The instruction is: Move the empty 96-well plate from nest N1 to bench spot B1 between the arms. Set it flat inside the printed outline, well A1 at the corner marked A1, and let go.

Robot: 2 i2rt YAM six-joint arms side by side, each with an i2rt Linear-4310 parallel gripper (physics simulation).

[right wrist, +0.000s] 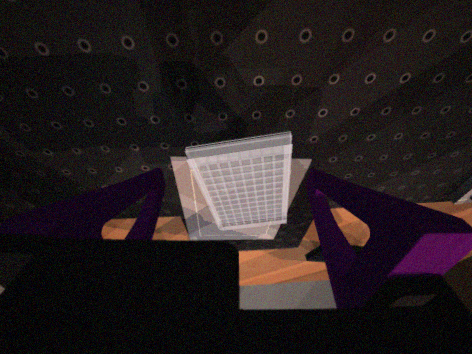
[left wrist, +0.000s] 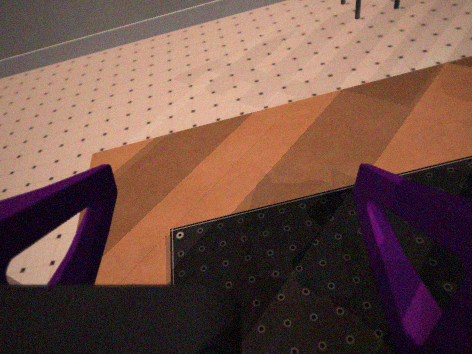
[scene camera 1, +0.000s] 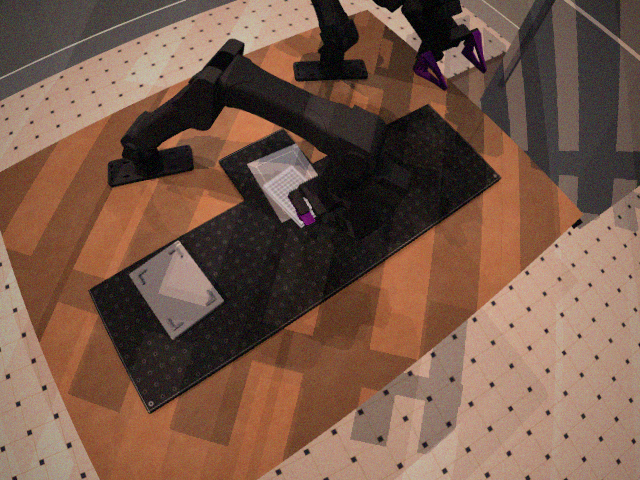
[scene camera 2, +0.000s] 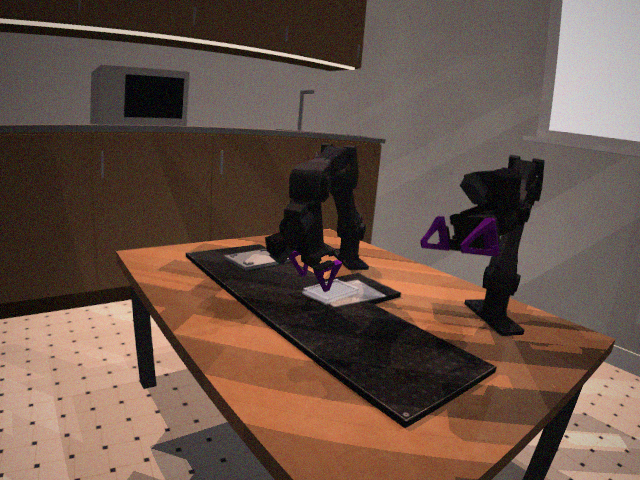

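Pixels of known places: left gripper, fingertip midpoint: (left wrist: 235, 177) (scene camera 1: 466, 80) (scene camera 2: 440, 246); right gripper, fingertip midpoint: (right wrist: 235, 176) (scene camera 1: 319, 206) (scene camera 2: 314, 283); left arm's base at its link origin: (scene camera 1: 330, 71) (scene camera 2: 492, 317); right arm's base at its link origin: (scene camera 1: 150, 166) (scene camera 2: 348, 259).
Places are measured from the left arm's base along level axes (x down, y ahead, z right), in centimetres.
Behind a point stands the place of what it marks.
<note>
The clear 96-well plate (scene camera 1: 289, 184) @[y 37.8, x -2.8, z 15.3 cm] (scene camera 2: 330, 292) @[y 41.1, x -2.7, z 12.0 cm] (right wrist: 245, 190) @[y 41.3, x -2.9, z 13.4 cm] is at bench spot B1's pale pad (scene camera 1: 277, 156) @[y 29.1, x -1.5, z 17.1 cm] (scene camera 2: 373, 291) @[y 28.4, x -1.4, z 15.6 cm] (right wrist: 180, 175) @[y 39.4, x -1.5, z 7.5 cm]. It looks turned relative to the printed outline, part of which shows bare beside it in the right wrist view. Its end reaches past the pad's edge. I cannot tell whether it lies fully flat, and the A1 mark is unreadable. My right gripper (scene camera 2: 315, 281) @[y 45.6, x -5.8, z 10.1 cm] (right wrist: 235, 176) @[y 45.6, x -5.8, z 10.1 cm] is open, its fingers apart on either side of the plate's end without touching it. My left gripper (scene camera 1: 464, 79) @[y 30.3, x -24.5, z -19.9 cm] (scene camera 2: 443, 249) @[y 30.3, x -24.5, z -19.9 cm] (left wrist: 235, 177) @[y 30.3, x -24.5, z -19.9 cm] is open and empty, high and away from the plate.
Nest N1 (scene camera 1: 149, 295) @[y 59.3, x -2.5, z 45.1 cm] (scene camera 2: 237, 259) @[y 64.3, x -2.5, z 37.1 cm], a pale block with dark corner brackets, holds no plate. It sits on the black perforated board (scene camera 1: 248, 289) @[y 59.8, x -1.3, z 25.9 cm] (scene camera 2: 392, 356) @[y 34.7, x -1.3, z -17.2 cm] (left wrist: 215, 255) @[y 37.1, x -1.3, z -29.6 cm]. The right arm crosses above the board and hides part of it in scene camera 1.
</note>
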